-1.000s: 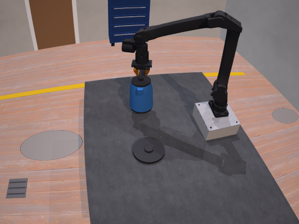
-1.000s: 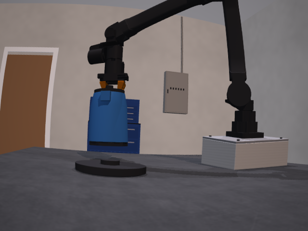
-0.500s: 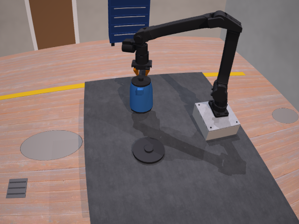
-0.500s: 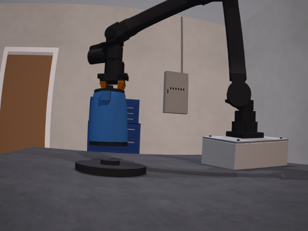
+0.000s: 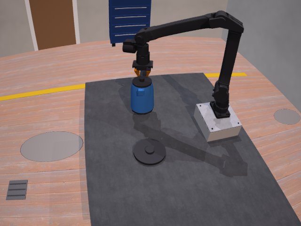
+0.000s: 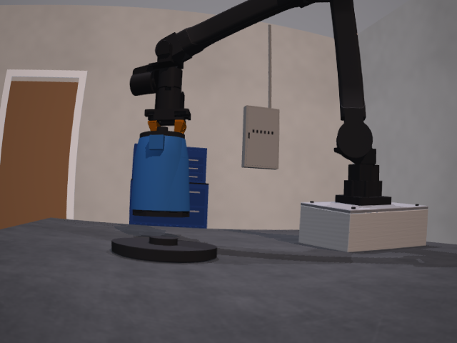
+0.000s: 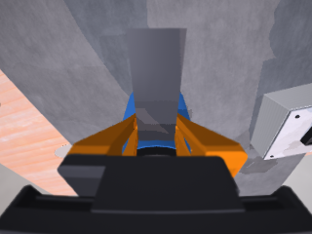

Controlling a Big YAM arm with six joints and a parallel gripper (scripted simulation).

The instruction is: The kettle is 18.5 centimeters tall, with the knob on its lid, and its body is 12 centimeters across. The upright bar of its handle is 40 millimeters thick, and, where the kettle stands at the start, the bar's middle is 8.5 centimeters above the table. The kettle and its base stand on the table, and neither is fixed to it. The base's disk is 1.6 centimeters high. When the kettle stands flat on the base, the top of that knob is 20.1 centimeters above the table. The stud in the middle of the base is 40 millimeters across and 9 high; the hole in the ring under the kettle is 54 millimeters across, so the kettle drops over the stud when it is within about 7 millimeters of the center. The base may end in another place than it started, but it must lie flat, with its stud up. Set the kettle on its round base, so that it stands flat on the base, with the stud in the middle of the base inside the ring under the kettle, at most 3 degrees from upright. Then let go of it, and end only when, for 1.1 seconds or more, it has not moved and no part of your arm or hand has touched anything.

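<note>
My gripper is now 5 cm above the blue kettle and 3 cm to the right of it. The rest, counted from my hand: black round base 34 cm to the left, 18 cm below, 1 cm ahead.
</note>
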